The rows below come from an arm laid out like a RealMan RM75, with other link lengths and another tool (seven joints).
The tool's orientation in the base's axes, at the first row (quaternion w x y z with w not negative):
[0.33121, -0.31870, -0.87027, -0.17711]
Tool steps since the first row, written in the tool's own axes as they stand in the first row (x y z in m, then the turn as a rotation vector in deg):
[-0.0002, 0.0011, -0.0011, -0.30, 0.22, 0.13]
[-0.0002, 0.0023, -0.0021, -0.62, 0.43, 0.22]
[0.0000, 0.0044, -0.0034, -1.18, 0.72, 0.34]
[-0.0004, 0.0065, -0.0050, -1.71, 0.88, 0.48]
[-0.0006, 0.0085, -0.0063, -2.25, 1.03, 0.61]
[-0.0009, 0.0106, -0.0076, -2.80, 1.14, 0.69]
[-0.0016, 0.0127, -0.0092, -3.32, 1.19, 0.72]
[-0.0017, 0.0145, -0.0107, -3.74, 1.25, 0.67]
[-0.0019, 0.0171, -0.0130, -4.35, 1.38, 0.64]
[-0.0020, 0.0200, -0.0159, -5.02, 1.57, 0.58]
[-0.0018, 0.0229, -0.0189, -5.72, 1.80, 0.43]
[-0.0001, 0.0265, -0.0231, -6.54, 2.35, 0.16]
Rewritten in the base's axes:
[0.0014, 0.0001, 0.0008, 0.26, 0.10, -0.28]
[0.0026, 0.0005, 0.0016, 0.55, 0.16, -0.54]
[0.0045, 0.0015, 0.0029, 1.01, 0.19, -0.99]
[0.0069, 0.0020, 0.0039, 1.36, 0.15, -1.44]
[0.0090, 0.0027, 0.0049, 1.71, 0.09, -1.89]
[0.0112, 0.0034, 0.0059, 2.06, -0.03, -2.31]
[0.0137, 0.0038, 0.0067, 2.38, -0.20, -2.69]
[0.0157, 0.0043, 0.0079, 2.69, -0.37, -2.94]
[0.0186, 0.0050, 0.0097, 3.14, -0.56, -3.32]
[0.0220, 0.0055, 0.0120, 3.69, -0.74, -3.72]
[0.0252, 0.0062, 0.0146, 4.31, -0.96, -4.08]
[0.0286, 0.0074, 0.0191, 5.28, -1.05, -4.40]

